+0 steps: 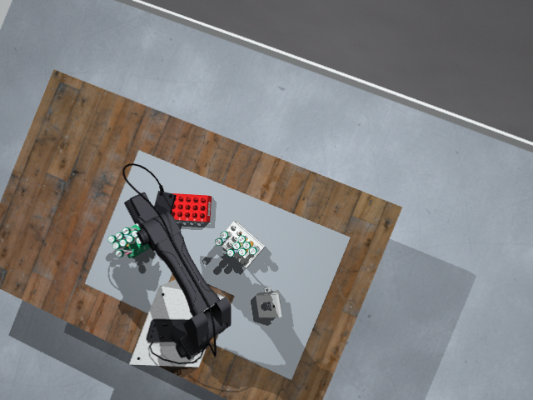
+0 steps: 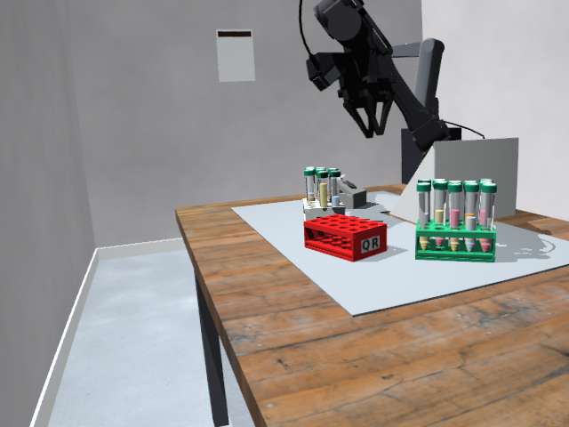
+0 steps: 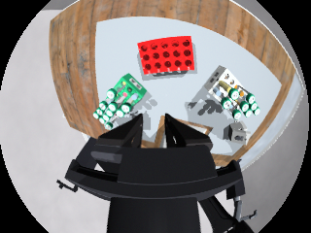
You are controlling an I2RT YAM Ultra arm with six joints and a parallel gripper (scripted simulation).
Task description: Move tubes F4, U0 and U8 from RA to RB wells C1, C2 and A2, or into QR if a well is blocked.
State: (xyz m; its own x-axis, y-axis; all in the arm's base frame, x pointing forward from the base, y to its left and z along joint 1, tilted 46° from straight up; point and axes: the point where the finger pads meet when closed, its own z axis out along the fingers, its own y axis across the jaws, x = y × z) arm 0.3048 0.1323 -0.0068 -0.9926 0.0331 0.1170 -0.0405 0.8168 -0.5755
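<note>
Now: hand 10 mm short of the tube, 140 mm to the left of it and 140 mm above it. From my hand the other things lie so: red rack QR (70 mm ahead, 180 mm below); then tube with yellow filling (30 mm ahead, 150 mm to the right, 140 mm below); then white rack RB (10 mm ahead, 190 mm to the right, 180 mm below).
</note>
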